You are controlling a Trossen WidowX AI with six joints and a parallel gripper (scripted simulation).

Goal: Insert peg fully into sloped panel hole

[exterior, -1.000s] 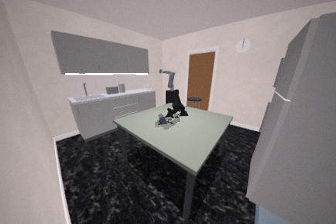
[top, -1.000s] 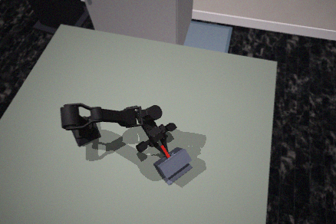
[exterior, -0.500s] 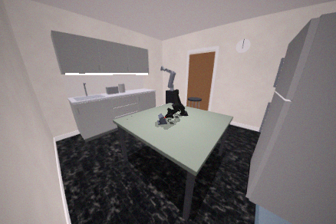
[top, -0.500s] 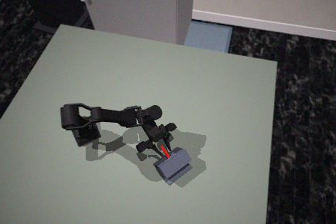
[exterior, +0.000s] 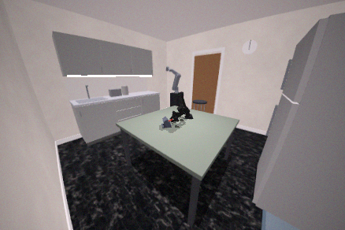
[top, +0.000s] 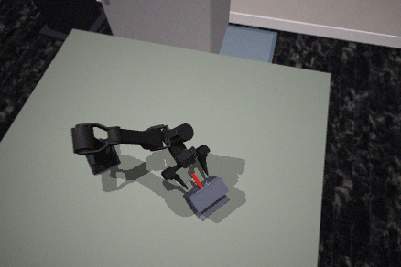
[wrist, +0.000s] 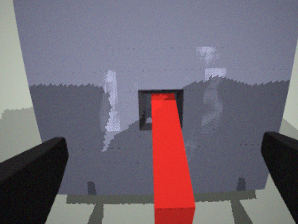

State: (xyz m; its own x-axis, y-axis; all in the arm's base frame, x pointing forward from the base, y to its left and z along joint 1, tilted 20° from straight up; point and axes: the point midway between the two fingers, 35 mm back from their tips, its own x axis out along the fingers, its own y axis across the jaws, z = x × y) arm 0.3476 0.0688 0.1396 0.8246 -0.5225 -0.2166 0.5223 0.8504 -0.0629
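Right now my hand is 3 cm short of the red peg, 2 cm to the left of it and 2 cm above it.
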